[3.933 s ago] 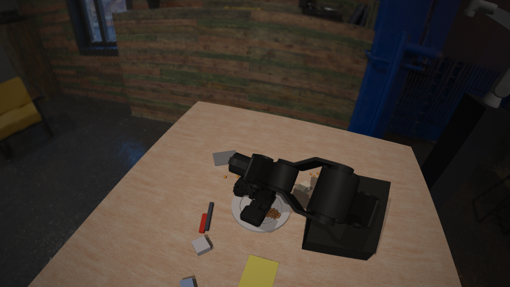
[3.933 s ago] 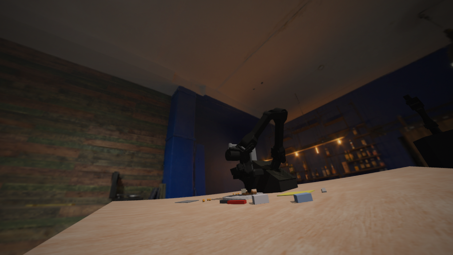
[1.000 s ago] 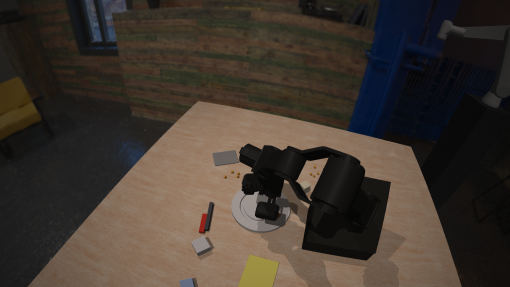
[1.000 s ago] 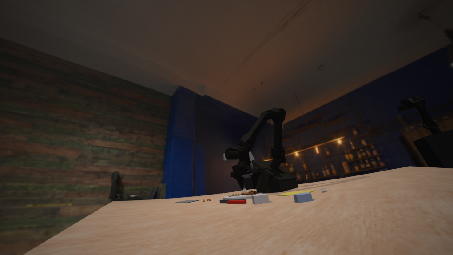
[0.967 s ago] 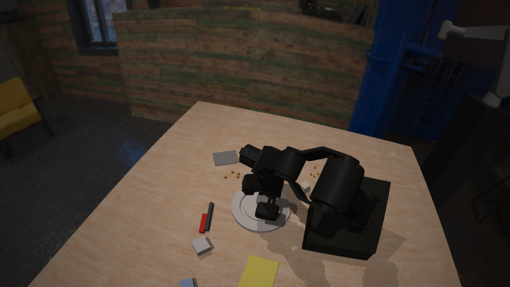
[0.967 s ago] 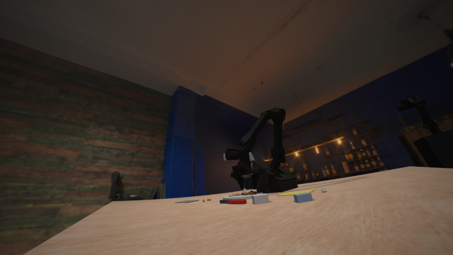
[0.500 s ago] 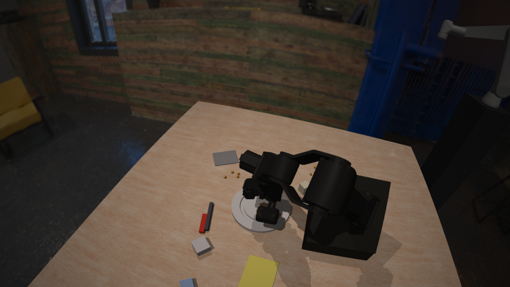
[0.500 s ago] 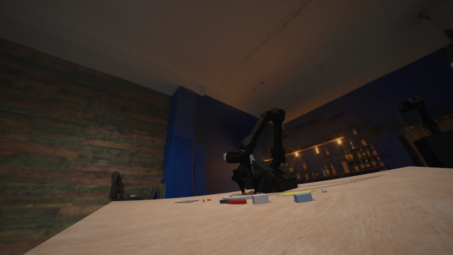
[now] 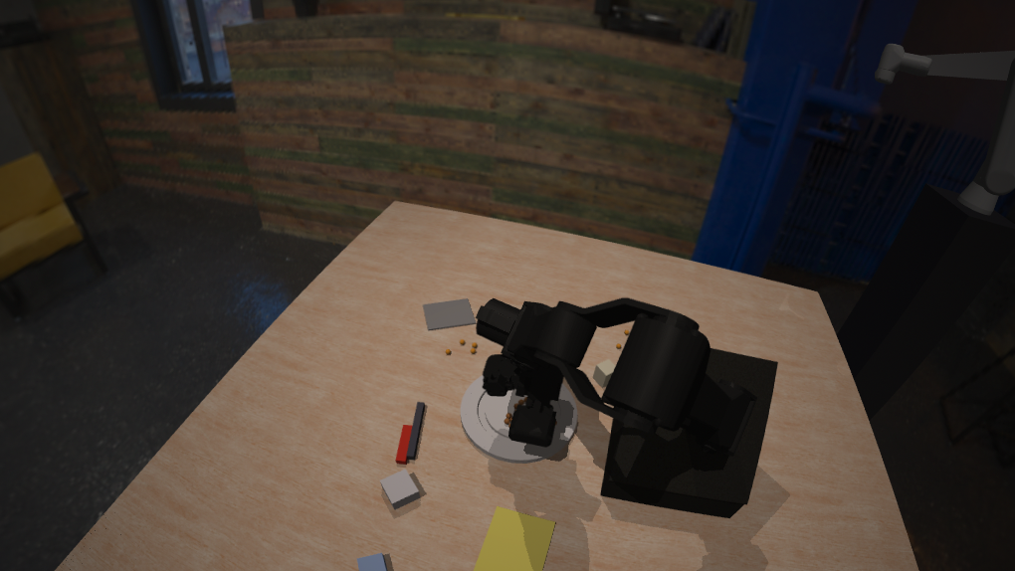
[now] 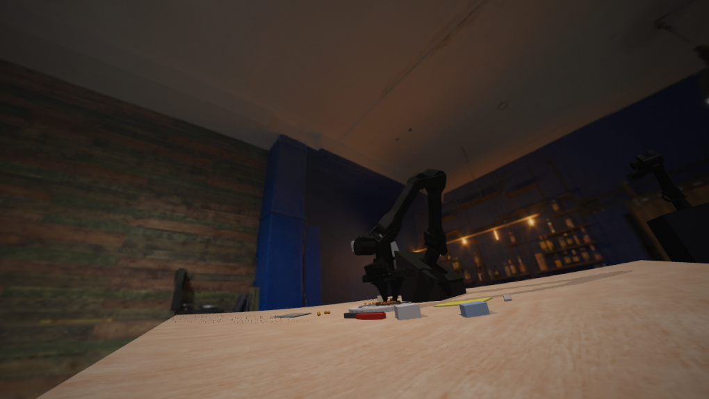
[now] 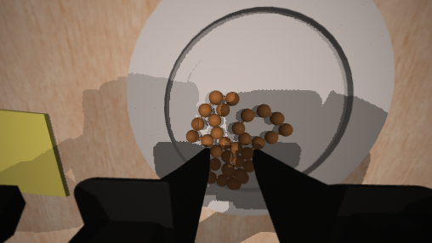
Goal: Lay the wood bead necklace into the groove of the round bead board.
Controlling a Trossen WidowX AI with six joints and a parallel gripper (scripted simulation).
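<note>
The round white bead board is 3 cm ahead of my gripper tip, 2 cm to the right of it and 1 cm below it. From my gripper tip the other things lie so: dark bar: 19 cm ahead, 8 cm to the left, 1 cm below; yellow sheet: 1 cm behind, 23 cm to the left, 1 cm below; pale cube: 11 cm behind, 13 cm to the right.
</note>
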